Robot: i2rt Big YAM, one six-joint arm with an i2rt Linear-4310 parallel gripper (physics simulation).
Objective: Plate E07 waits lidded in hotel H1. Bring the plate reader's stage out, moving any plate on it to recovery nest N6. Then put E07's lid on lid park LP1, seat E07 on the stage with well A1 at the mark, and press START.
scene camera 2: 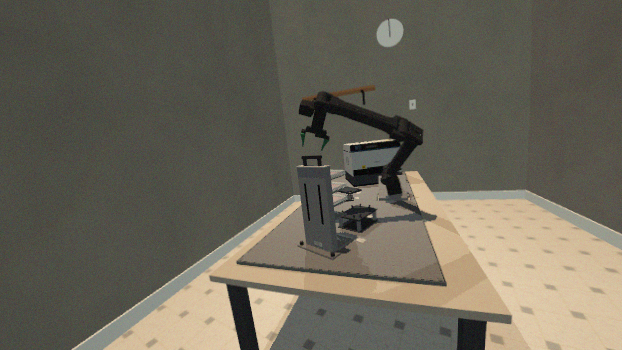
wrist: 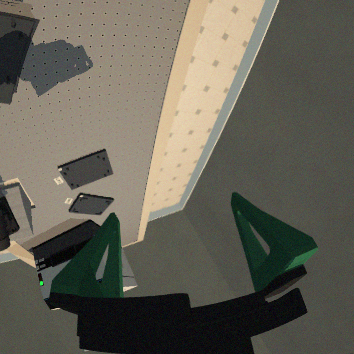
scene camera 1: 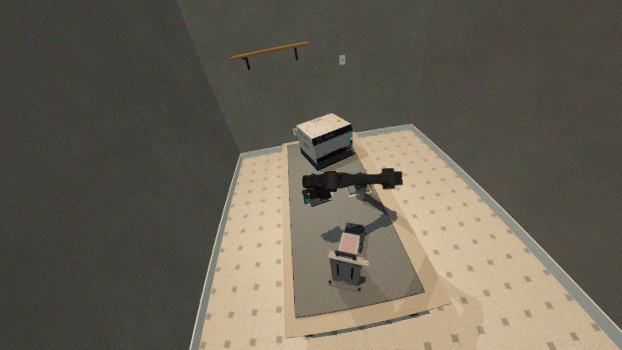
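Where they show: gripper, fingertip midpoint: (scene camera 2: 312,148) (wrist: 173,207) (scene camera 1: 312,201); arm's base, origin of the base link: (scene camera 2: 393,186) (wrist: 2,216).
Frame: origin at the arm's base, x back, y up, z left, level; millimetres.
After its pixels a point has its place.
My gripper (scene camera 2: 313,147) {x -419, y 307, z 343 mm} (wrist: 173,207) {x -419, y 307, z 343 mm} is open and empty, high above the bench beyond hotel H1. The grey hotel H1 (scene camera 1: 346,272) {x -353, y 117, z 676 mm} (scene camera 2: 317,210) {x -346, y 94, z 680 mm} stands at the bench's near end; its top plate (scene camera 1: 349,243) {x -305, y 219, z 583 mm} looks pink. Which plate is E07 cannot be told. The white plate reader (scene camera 1: 325,142) {x -158, y 199, z -349 mm} (scene camera 2: 370,159) {x -121, y 139, z -358 mm} (wrist: 65,250) {x -96, y 28, z -364 mm} stands at the far end with a green light; no stage shows outside it. In the wrist view, lid park LP1 (wrist: 86,169) {x -340, y -57, z 18 mm} and nest N6 (wrist: 91,204) {x -307, y -55, z -188 mm}, nearer the reader, are dark bases with no plate or lid on them. Scene camera 1 has them largely covered.
A black raised stand (scene camera 1: 356,228) {x -181, y -7, z 391 mm} (scene camera 2: 358,213) {x -209, y -7, z 451 mm} (wrist: 22,30) {x -285, y -7, z 458 mm} is beside the hotel. The arm's mounting plate (scene camera 1: 359,193) {x -13, y -75, z 55 mm} is at the bench's right side. The arm reaches across the bench between reader and hotel. The hotel has a black top handle (scene camera 2: 312,157) {x -345, y 291, z 670 mm}.
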